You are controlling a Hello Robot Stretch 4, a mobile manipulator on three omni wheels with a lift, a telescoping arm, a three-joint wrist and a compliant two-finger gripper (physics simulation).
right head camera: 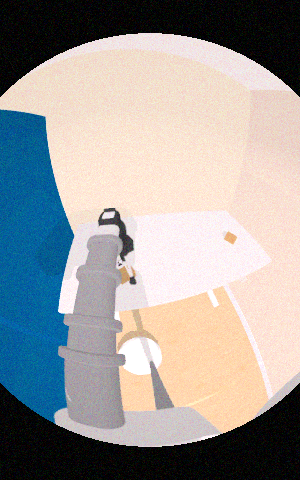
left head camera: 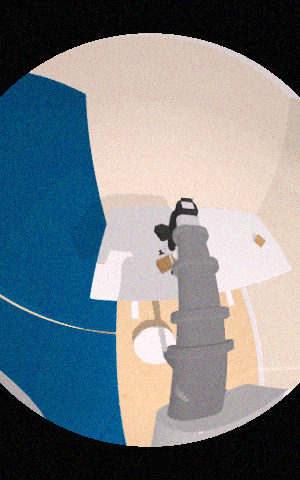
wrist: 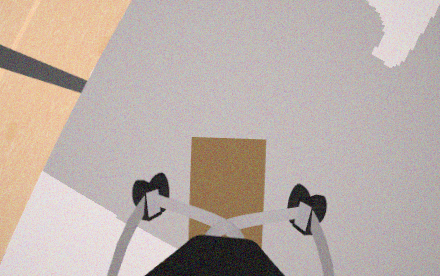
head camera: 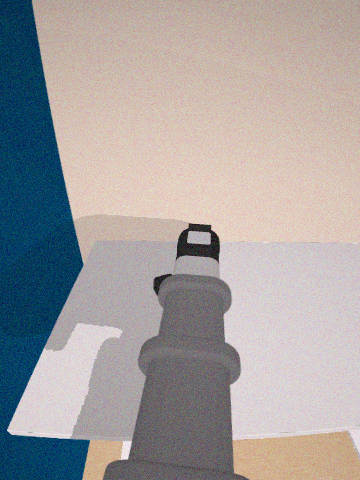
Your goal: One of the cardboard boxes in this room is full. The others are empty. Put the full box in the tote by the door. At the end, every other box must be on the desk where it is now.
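Frame: origin at the robot's base, x ahead, y left, z up, level; metres.
Seen in the pictures: gripper, between the fingertips: (right head camera: 126,273) (left head camera: 166,263) (wrist: 228,194); robot's base, origin of its link: (right head camera: 140,354) (left head camera: 154,343).
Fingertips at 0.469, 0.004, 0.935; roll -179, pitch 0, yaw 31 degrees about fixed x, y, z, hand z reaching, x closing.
Note:
Pixels of each thing's top centre, then the offset from my fingertips to it, as dx, dy, dz. Level surfaces: height alone.
- brown cardboard box, centre of its top: (wrist: 226,194) (left head camera: 166,260) (right head camera: 124,271) -0.005, +0.006, +0.037
- white desk, height of its surface: dz -0.013
- second cardboard box, centre of its top: (right head camera: 231,235) (left head camera: 260,238) +0.225, -0.781, +0.037
A brown cardboard box (left head camera: 164,264) (right head camera: 123,275) (wrist: 227,170) is on the left part of the white desk (head camera: 290,325) (left head camera: 230,255) (right head camera: 190,265) (wrist: 300,75), in shadow. My gripper (left head camera: 167,262) (right head camera: 126,271) (wrist: 228,194) is open over this box. In the wrist view its fingertips are on either side of the box, with a gap on each side. The near end of the box is hidden by the gripper body. A second cardboard box (left head camera: 259,241) (right head camera: 230,237) is near the desk's right end. What the boxes hold cannot be seen. The tote does not show.
A tall blue surface (head camera: 30,200) (left head camera: 45,175) (right head camera: 22,175) is at the left of the desk. A beige wall (head camera: 200,125) stands behind it. My arm (head camera: 185,400) (left head camera: 195,295) (right head camera: 95,300) reaches over the desk's front edge. A white round thing (left head camera: 152,346) (right head camera: 140,357) shows below the desk's front edge.

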